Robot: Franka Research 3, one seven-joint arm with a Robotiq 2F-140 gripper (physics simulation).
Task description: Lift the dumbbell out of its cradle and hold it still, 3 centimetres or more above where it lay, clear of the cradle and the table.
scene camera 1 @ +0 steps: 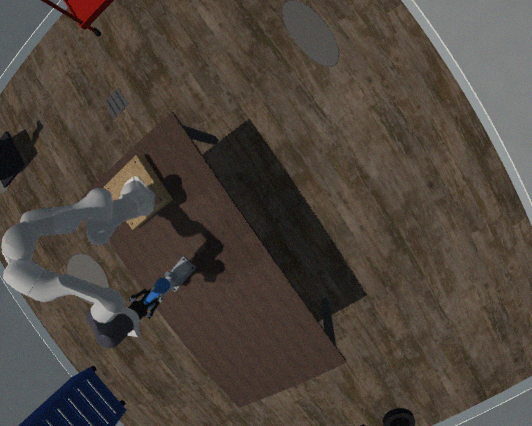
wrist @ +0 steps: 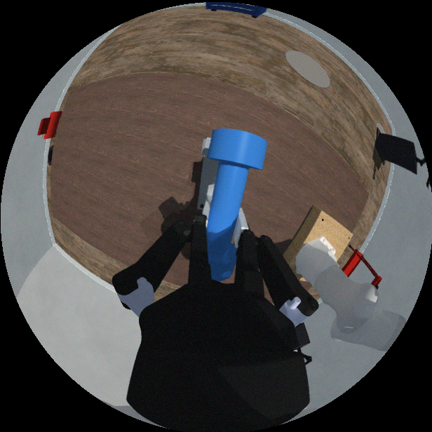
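The blue dumbbell [scene camera 1: 161, 286] [wrist: 229, 195] has a round head and a straight handle. My gripper [scene camera 1: 152, 296] [wrist: 221, 212] is shut on its handle; the far head points away from the palm, and the near end is partly hidden between the black fingers. The grey-white cradle [scene camera 1: 183, 269] [wrist: 205, 180] sits on the brown table [scene camera 1: 240, 345] [wrist: 125, 125]. In the scene view the dumbbell's head overlaps the cradle's lower-left end. In the wrist view the dumbbell covers much of the cradle and looks raised above it, tilted. The exact height of the gap cannot be told.
The arm's white base [scene camera 1: 134, 187] [wrist: 317, 256] stands on a tan wooden board [scene camera 1: 135, 167] [wrist: 335, 228] at the table's upper left in the scene view. A blue slatted object [scene camera 1: 75, 400] [wrist: 235, 7] stands off the table. The gripper's body is beside the table's left edge.
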